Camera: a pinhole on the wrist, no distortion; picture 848 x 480 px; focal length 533.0 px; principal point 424.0 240.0 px. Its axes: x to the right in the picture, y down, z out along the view. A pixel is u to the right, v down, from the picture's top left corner.
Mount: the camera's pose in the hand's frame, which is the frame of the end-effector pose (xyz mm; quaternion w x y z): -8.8 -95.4 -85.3 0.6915 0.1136 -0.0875 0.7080
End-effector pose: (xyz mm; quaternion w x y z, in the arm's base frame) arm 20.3 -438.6 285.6 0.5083 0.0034 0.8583 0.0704
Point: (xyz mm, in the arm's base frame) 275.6 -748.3 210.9
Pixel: 216 374
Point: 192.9 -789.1 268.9
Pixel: 31 444
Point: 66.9 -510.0 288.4
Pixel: 701 367
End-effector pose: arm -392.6 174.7 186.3 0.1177 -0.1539 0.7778 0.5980
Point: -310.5 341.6 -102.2
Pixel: 336 229
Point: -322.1 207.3 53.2
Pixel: 430 298
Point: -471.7 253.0 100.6
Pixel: outside the picture
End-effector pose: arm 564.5 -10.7 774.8 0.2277 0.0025 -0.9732 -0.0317
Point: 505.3 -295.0 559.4
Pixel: 242 310
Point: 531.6 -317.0 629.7
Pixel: 119 307
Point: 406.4 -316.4 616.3
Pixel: 208 127
